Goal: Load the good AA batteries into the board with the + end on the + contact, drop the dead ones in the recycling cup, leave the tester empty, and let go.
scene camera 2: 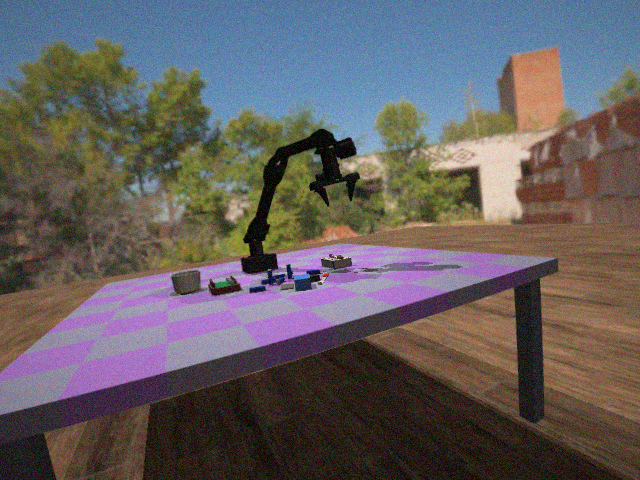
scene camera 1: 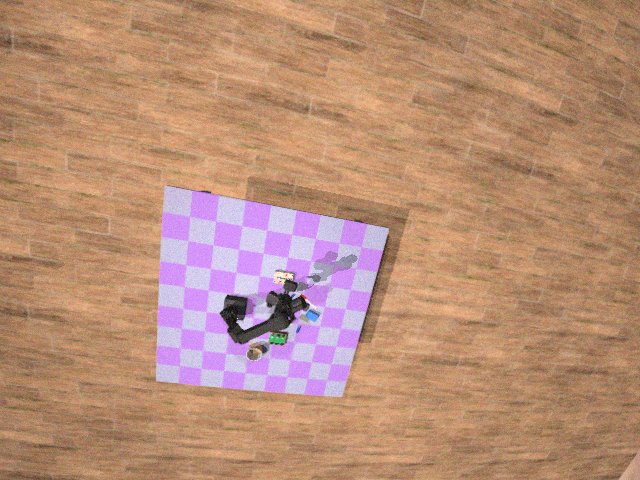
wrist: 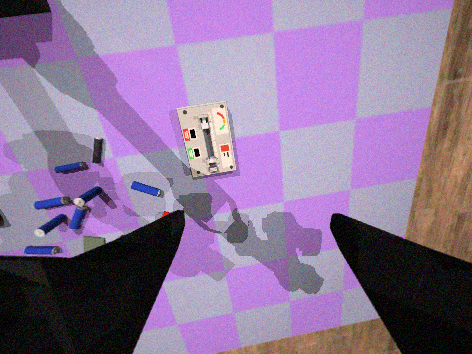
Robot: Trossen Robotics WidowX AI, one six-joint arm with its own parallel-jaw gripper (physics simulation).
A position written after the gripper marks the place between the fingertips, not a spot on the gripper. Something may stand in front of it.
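Note:
A grey battery tester [wrist: 206, 131] can be seen, along with the gripper [scene camera 2: 339, 204], [wrist: 257, 218], which is open and holds nothing.

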